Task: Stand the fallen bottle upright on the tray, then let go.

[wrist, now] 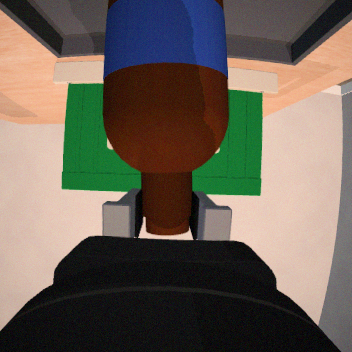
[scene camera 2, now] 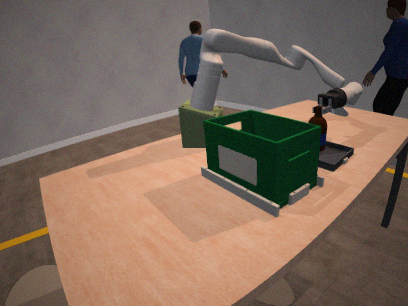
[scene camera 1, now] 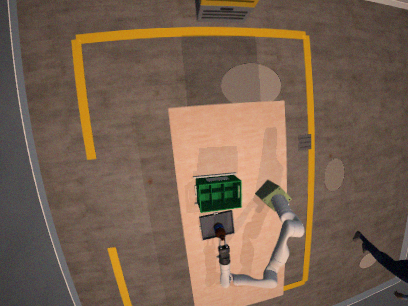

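Seen in the pictures: gripper, fingertip midpoint: [wrist: 166,206] [scene camera 2: 317,110] [scene camera 1: 222,236]; arm's base, origin of the base link: [scene camera 2: 201,107] [scene camera 1: 277,199].
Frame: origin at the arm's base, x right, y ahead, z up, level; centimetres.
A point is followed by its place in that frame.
A brown bottle [scene camera 1: 219,230] @(x -18.6, y 42.1, z -2.9 cm) [scene camera 2: 318,126] [wrist: 165,115] @(x -25.5, y 41.0, z -3.5 cm) with a blue label is upright, or close to it, over the dark tray [scene camera 1: 230,215] @(x -14.5, y 30.5, z -14.2 cm) [scene camera 2: 345,147] @(x -30.3, y 49.6, z -12.6 cm) [wrist: 260,54] @(x -12.4, y 50.6, z -12.6 cm). Its base is partly hidden behind the green crate in the second scene view, so I cannot tell whether it touches the tray floor. My gripper [scene camera 1: 222,241] @(x -21.0, y 41.4, z 1.4 cm) [scene camera 2: 324,104] [wrist: 166,206] @(x -21.0, y 41.4, z 1.4 cm) is shut on the bottle's neck, one finger on each side, reaching in level from the side.
A green crate [scene camera 1: 240,200] @(x 4.3, y 28.6, z 2.2 cm) [scene camera 2: 297,172] @(x 9.5, y 55.1, z -7.0 cm) [wrist: 245,140] @(x -0.5, y 52.7, z -4.7 cm) with compartments stands beside the tray, with pale strips [scene camera 2: 240,191] @(x 19.1, y 44.2, z -12.7 cm) along its foot. The arm's green base block [scene camera 1: 267,190] @(x 5.7, y 5.2, z -5.1 cm) [scene camera 2: 192,130] @(x 7.4, y 3.3, z -7.4 cm) stands at the table's edge. A person [scene camera 2: 395,55] stands behind the table, another farther left.
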